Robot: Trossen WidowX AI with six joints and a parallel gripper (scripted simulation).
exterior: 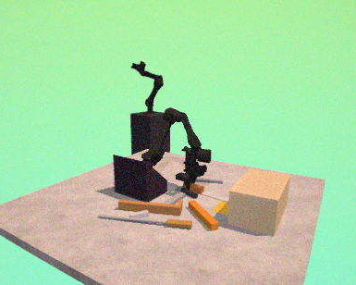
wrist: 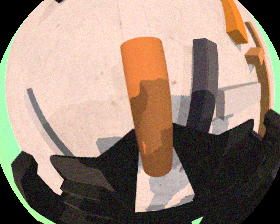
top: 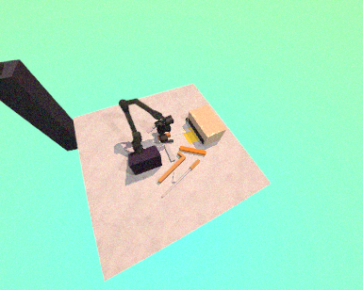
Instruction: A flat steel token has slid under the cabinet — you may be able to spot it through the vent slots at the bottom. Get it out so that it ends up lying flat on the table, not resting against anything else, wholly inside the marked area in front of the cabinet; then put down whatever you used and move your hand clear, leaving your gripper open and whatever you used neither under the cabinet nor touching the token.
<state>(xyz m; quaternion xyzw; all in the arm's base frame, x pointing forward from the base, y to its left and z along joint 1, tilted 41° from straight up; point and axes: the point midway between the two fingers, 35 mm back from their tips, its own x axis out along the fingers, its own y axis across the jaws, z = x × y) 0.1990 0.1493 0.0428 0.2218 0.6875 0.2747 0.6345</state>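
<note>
The dark-handled tool is 50 mm to the right of my gripper tip. Also, from my gripper tip: orange bar (220 mm ahead, 200 mm to the right, 10 mm above).
</note>
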